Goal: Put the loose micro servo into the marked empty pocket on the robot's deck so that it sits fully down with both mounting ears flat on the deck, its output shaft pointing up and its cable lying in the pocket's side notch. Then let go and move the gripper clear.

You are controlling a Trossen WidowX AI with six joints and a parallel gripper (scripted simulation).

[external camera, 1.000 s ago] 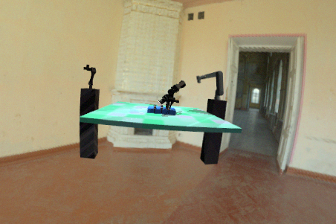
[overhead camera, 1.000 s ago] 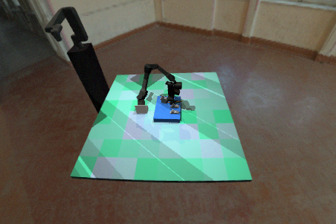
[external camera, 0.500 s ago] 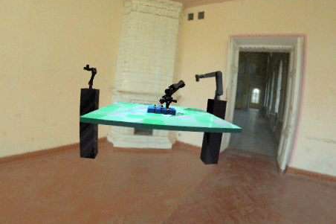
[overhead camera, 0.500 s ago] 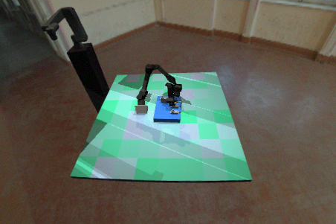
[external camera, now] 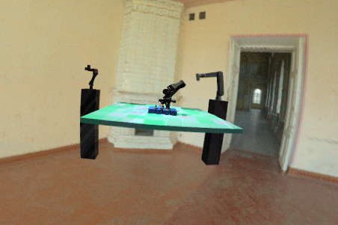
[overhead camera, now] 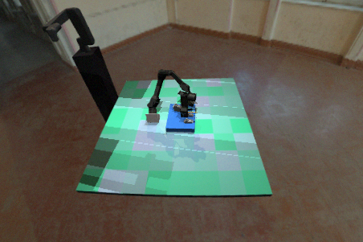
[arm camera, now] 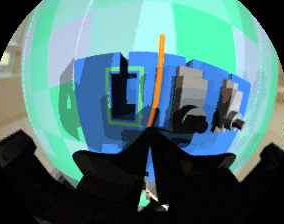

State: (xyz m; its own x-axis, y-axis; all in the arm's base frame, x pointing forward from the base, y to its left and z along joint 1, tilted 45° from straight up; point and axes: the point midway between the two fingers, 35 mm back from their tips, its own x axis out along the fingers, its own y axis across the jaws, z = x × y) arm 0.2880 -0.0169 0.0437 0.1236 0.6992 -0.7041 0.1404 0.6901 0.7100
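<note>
My gripper tip is now 8 cm past the blue deck, 3 cm to the left of it and 3 cm above it.
</note>
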